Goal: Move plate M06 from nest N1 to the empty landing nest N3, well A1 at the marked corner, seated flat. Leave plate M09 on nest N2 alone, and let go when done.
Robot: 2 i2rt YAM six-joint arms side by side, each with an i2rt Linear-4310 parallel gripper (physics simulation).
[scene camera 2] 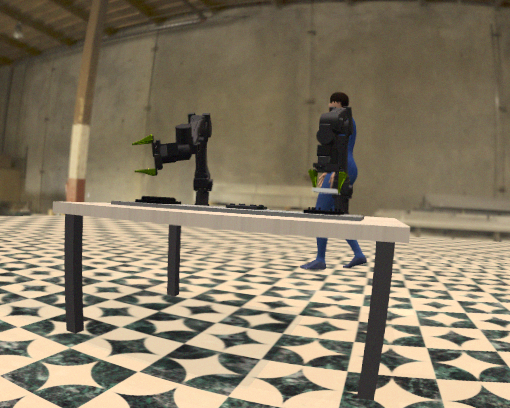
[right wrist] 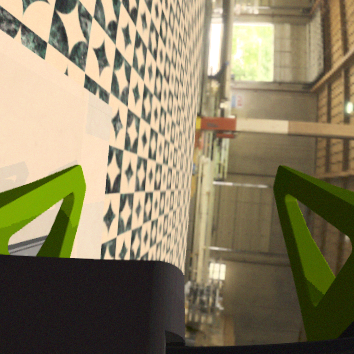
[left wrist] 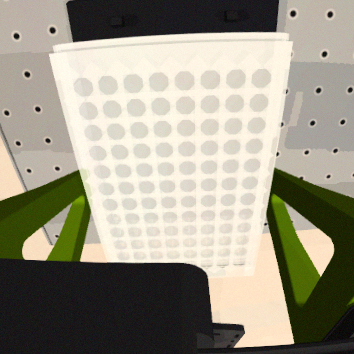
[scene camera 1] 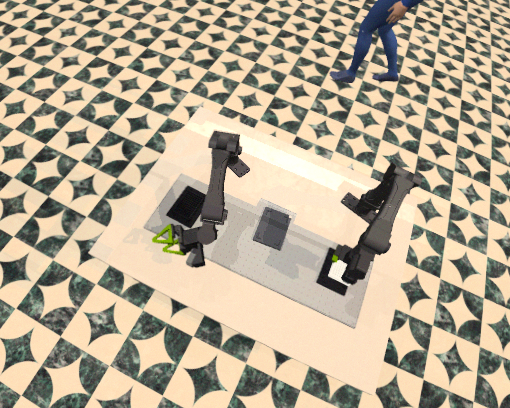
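Plate M06 (scene camera 1: 338, 270) (scene camera 2: 326, 190) (left wrist: 185, 150) is white with a grid of wells. My left gripper (scene camera 2: 327, 191) (left wrist: 177, 177) is shut on its two long sides and holds it about level, clear above the black nest N1 (scene camera 1: 331, 286) (scene camera 2: 324, 211) (left wrist: 172, 22) at the right. The A1 mark is not readable. The dark grey nest in the middle (scene camera 1: 272, 229) (scene camera 2: 246, 206), seemingly N3, bears no plate. A black gridded plate, seemingly M09 (scene camera 1: 187, 205) (scene camera 2: 158, 199), sits on the left nest. My right gripper (scene camera 1: 159, 244) (scene camera 2: 134, 158) (right wrist: 179, 175) is open and empty, pointing sideways at the left.
A grey perforated board (scene camera 1: 235, 250) (left wrist: 320, 120) lies under the nests on the pale table (scene camera 1: 240, 312) (scene camera 2: 225, 218). The right arm's forearm (scene camera 1: 215, 195) passes close beside the left nest. A person in blue (scene camera 1: 367, 37) (scene camera 2: 353, 150) stands beyond the table.
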